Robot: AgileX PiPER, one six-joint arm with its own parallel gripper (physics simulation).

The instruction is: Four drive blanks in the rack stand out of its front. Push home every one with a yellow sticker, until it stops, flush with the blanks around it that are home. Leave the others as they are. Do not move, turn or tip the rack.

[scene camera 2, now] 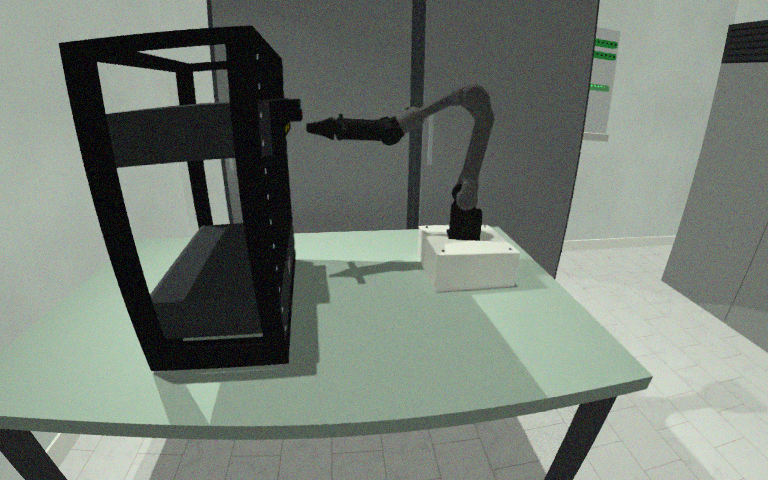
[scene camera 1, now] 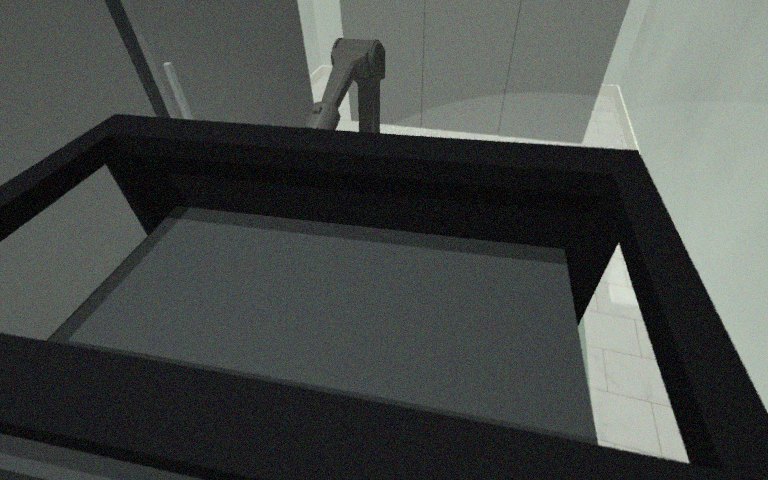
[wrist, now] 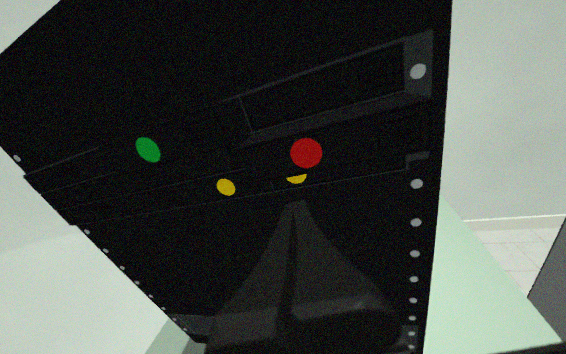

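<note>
The black rack [scene camera 1: 362, 142] [scene camera 2: 249, 186] [wrist: 428, 200] stands upright on the table; its front is very dark. In the wrist view a red sticker [wrist: 306, 153] is on a blank that stands out, and a green sticker [wrist: 148, 150] is farther left. One yellow sticker [wrist: 226, 187] shows whole between and below them. Another yellow sticker [wrist: 296, 178] is partly covered by the blank above. How far the yellow-stickered blanks stand out is too dark to tell. A protruding blank [scene camera 2: 292, 109] shows at the rack's upper front. My gripper [scene camera 2: 307, 127] [wrist: 299, 213] is shut and empty, apart from the rack's front, below the stickers in the wrist view.
The pale green table [scene camera 2: 396, 339] carries the rack and the white base box [scene camera 2: 472, 270] of the arm. A dark unit [scene camera 2: 209, 294] lies low inside the rack. Tall grey cabinets [scene camera 2: 351, 181] stand behind the table.
</note>
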